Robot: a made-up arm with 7 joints.
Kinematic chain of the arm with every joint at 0, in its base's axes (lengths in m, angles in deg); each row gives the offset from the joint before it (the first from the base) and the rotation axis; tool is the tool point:
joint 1: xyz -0.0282 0.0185 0.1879 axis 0 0.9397 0.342
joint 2: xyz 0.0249 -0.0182 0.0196 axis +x
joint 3: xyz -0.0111 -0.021 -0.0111 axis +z
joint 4: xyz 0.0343 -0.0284 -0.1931 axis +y
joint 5: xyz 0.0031 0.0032 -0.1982 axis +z
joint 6: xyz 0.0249 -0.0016 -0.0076 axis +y
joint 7: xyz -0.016 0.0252 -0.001 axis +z
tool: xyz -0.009 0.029 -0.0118
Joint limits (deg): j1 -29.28..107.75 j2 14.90..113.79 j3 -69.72..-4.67 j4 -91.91..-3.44 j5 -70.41..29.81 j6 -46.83..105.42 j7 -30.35..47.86
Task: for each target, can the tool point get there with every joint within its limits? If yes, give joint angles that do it. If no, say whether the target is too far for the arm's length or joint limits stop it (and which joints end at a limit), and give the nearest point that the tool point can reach.
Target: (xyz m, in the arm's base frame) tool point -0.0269 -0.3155 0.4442
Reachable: no: joint limits stop it (at a limit: joint 1, joint 3, joint 4, joint 5, joint 6, joint 7) | nearest point -0.1499 -0.1992 0.0974 | short by 0.386 m
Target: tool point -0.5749 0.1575 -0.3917
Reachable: no: too far | nearest point -0.3247 0.0887 -0.1283 | short by 0.370 m
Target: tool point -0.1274 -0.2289 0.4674
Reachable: no: joint limits stop it (at a limit: joint 1, joint 2, joint 3, joint 4, joint 5, joint 6, joint 7) | nearest point -0.3413 -0.1614 0.2165 | short by 0.337 m
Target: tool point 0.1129 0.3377 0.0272
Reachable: yes | joints 18.08 86.05 -29.65 -50.59 -7.89 2.89 -22.37
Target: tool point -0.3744 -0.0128 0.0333
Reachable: yes | joints 85.16 28.59 -56.56 -21.77 -29.80 80.15 -11.47
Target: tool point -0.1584 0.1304 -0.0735
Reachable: yes | joints 72.72 41.54 -16.51 -77.42 -18.60 60.04 7.96
